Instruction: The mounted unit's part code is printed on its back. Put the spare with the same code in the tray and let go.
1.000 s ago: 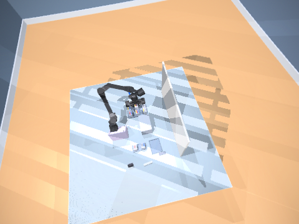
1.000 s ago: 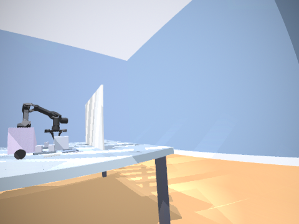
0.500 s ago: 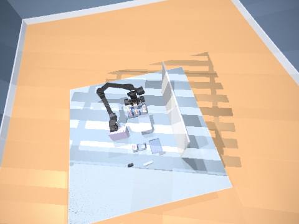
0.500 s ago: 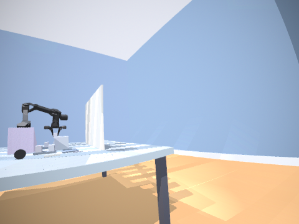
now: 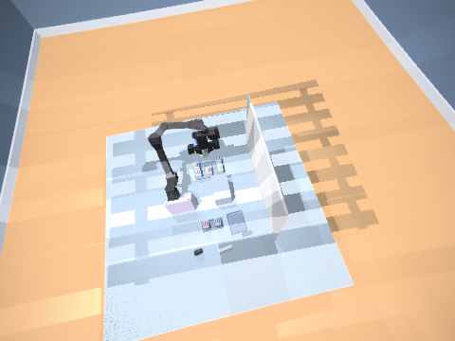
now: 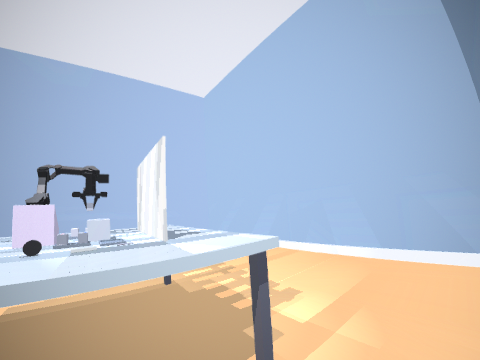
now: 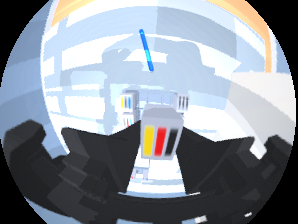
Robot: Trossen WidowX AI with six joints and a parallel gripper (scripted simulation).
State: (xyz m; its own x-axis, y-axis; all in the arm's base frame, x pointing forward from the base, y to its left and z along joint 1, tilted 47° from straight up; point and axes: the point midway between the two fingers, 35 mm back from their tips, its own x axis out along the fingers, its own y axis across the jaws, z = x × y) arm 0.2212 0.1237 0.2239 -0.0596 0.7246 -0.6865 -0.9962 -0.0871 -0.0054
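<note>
The grey tray lies 410 mm to the right of my gripper tip, 150 mm below it and 130 mm ahead of it. Round my gripper tip: spare: 20 mm above; blue marker pen: 150 mm to the left, 150 mm below, 40 mm behind; white upright panel: 310 mm ahead, 190 mm to the right, 70 mm above.
</note>
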